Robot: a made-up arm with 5 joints.
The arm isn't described. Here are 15 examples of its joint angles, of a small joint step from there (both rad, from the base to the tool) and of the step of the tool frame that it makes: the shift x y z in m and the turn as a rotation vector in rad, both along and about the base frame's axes.
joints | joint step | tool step
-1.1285 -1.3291 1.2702 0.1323 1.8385 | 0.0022 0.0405 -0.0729 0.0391 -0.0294 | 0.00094 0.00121 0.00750 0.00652 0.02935 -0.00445
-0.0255 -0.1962 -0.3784 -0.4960 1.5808 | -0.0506 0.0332 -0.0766 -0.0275 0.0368 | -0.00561 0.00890 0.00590 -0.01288 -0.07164 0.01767
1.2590 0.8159 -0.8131 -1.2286 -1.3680 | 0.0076 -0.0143 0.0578 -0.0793 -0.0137 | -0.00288 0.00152 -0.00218 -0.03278 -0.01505 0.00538
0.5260 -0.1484 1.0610 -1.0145 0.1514 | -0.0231 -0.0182 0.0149 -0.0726 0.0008 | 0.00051 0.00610 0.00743 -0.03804 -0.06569 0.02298
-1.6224 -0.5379 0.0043 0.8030 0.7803 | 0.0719 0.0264 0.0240 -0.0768 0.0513 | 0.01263 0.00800 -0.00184 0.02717 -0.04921 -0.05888
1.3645 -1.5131 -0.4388 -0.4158 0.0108 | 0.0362 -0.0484 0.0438 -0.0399 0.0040 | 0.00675 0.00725 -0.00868 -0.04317 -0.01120 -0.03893
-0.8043 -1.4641 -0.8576 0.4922 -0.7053 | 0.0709 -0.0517 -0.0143 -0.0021 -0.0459 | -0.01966 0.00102 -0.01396 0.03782 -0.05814 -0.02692
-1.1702 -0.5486 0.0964 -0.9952 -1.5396 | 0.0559 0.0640 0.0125 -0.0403 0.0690 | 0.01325 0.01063 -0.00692 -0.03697 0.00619 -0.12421
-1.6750 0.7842 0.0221 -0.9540 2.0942 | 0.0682 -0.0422 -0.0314 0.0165 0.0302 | 0.02286 0.00370 0.01736 0.05905 -0.02567 -0.07347
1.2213 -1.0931 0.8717 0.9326 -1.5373 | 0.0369 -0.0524 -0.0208 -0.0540 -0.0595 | -0.00437 0.00039 0.01083 -0.10484 -0.08625 -0.07276
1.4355 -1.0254 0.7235 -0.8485 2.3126 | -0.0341 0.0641 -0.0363 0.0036 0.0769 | 0.00519 -0.01033 -0.00007 0.02609 0.03687 -0.03561
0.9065 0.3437 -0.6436 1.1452 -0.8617 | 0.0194 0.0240 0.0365 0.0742 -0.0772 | -0.00726 0.00070 -0.01520 0.13559 0.04449 -0.08049
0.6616 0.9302 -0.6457 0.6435 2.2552 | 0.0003 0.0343 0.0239 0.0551 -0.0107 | -0.00664 0.00509 -0.01544 0.07429 0.08574 -0.00922
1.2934 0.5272 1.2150 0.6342 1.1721 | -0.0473 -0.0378 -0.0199 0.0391 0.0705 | 0.00513 -0.00344 0.00347 -0.00281 -0.05365 0.09659
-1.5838 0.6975 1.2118 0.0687 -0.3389 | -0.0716 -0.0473 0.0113 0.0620 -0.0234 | -0.00623 -0.00010 0.00579 -0.02550 -0.01080 0.05023
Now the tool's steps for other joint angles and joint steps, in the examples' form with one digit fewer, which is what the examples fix.
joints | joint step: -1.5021 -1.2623 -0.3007 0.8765 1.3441 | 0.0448 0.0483 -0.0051 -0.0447 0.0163
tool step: -0.0002 0.0090 0.0058 0.0003 -0.0127 -0.0551
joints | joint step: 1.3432 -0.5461 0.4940 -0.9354 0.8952 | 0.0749 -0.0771 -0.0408 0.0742 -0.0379
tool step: -0.0159 0.0153 0.0135 -0.0391 -0.0281 -0.0428
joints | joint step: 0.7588 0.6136 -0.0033 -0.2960 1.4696 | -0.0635 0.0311 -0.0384 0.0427 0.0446
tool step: 0.0148 0.0151 -0.0056 -0.0080 0.0545 0.0780
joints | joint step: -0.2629 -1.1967 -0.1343 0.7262 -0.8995 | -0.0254 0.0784 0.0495 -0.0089 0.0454
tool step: 0.0260 0.0082 -0.0029 -0.0697 0.1039 0.0018
